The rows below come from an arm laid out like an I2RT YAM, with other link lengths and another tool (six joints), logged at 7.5 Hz.
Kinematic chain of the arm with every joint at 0, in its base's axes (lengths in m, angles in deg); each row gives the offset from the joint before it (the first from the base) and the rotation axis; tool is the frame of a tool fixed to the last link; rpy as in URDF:
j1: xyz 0 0 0.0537 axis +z
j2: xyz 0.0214 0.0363 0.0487 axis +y
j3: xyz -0.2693 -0.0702 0 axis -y
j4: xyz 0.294 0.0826 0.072 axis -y
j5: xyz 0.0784 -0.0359 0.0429 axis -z
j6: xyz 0.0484 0 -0.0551 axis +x
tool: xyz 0.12 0.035 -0.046 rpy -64.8 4.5 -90
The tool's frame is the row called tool.
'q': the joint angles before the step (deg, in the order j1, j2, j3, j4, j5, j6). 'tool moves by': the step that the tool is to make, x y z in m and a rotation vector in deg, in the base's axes. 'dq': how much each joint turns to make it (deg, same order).
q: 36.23, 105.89, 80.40, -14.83, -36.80, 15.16
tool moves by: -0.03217, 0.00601, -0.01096, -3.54, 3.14, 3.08
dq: 2.99, -0.01, 0.00, -5.17, 0.53, -0.88
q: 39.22, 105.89, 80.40, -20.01, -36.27, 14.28
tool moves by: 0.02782, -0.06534, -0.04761, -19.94, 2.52, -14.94
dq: -3.36, -0.38, 0.04, -14.40, 18.33, 0.59
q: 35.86, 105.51, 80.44, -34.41, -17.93, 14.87
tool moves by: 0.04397, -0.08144, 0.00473, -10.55, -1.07, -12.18
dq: -8.11, -2.08, 2.01, -8.94, 10.32, -0.89
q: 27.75, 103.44, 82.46, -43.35, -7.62, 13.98
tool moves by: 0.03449, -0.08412, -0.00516, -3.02, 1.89, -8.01
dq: -11.41, 0.31, 0.37, -3.46, 0.53, -3.99
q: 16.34, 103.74, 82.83, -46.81, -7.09, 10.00
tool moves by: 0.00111, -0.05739, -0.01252, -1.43, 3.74, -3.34
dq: -7.65, 0.46, -1.25, -2.81, -0.93, -4.29
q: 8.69, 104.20, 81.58, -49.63, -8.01, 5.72
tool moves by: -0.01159, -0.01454, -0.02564, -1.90, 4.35, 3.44
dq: -1.29, 3.13, -0.63, -1.50, -0.01, -4.95
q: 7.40, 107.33, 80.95, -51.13, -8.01, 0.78
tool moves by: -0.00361, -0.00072, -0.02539, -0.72, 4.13, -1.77
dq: -0.02, 3.93, 0.02, -0.04, 0.50, 1.70
